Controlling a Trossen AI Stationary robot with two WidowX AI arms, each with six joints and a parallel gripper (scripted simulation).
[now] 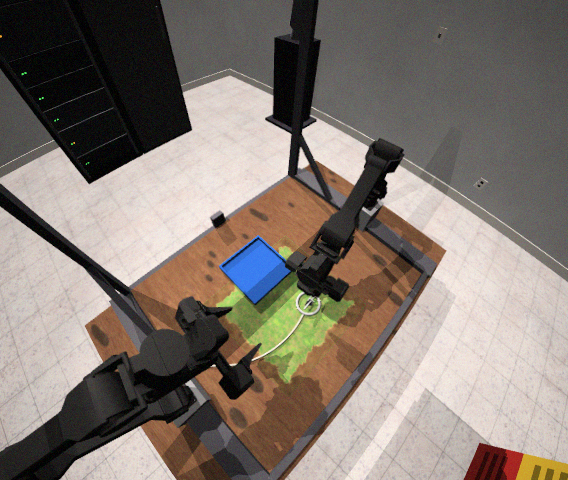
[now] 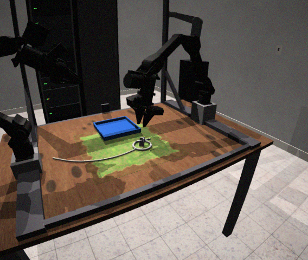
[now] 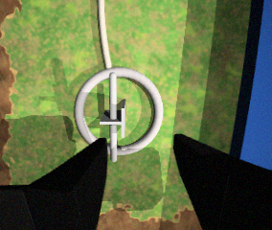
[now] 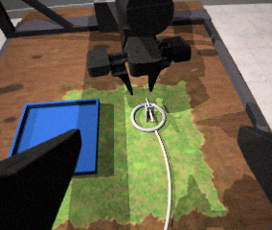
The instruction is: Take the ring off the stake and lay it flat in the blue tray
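Right now the stake is 11 cm below my left hand, 2 cm ahead of it and 1 cm to the right of it. From my left hand the other things lie so: blue tray (20 cm behind, 12 cm below, 4 cm to the right); ring (12 cm below, 2 cm ahead, 1 cm to the right); green mat (14 cm below, 7 cm to the right, 3 cm behind).
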